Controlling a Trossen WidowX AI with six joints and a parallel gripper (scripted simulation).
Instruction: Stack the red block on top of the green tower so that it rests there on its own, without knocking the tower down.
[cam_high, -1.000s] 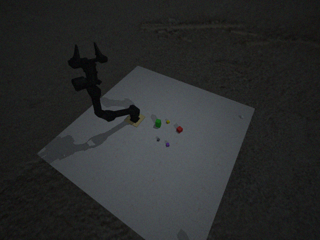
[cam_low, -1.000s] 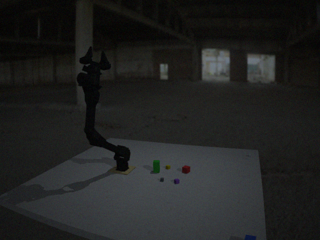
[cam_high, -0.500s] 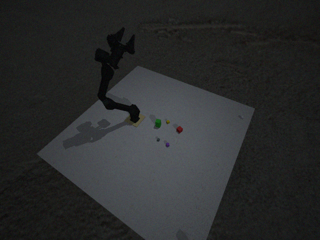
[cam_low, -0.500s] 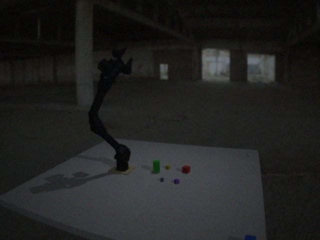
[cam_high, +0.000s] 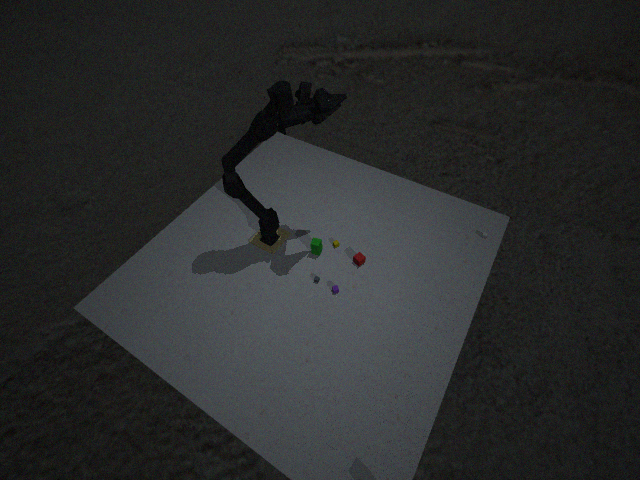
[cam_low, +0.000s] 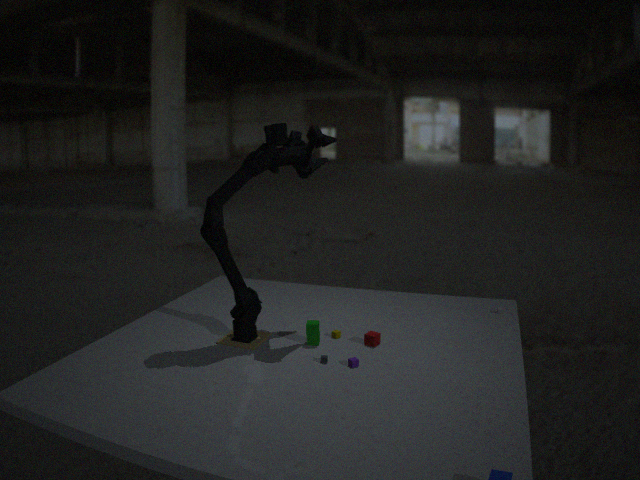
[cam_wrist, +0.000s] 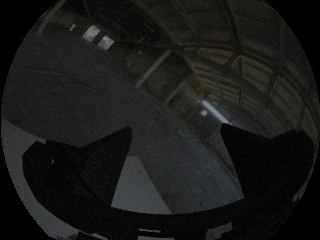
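The red block lies 56 cm below my gripper tip, 18 cm ahead of it and 14 cm to the right of it. From my gripper tip the other things lie so: yellow cube: 57 cm below, 12 cm to the right, 6 cm ahead; purple cube: 57 cm below, 31 cm to the right, 17 cm ahead; dark cube: 57 cm below, 31 cm to the right, 8 cm ahead.
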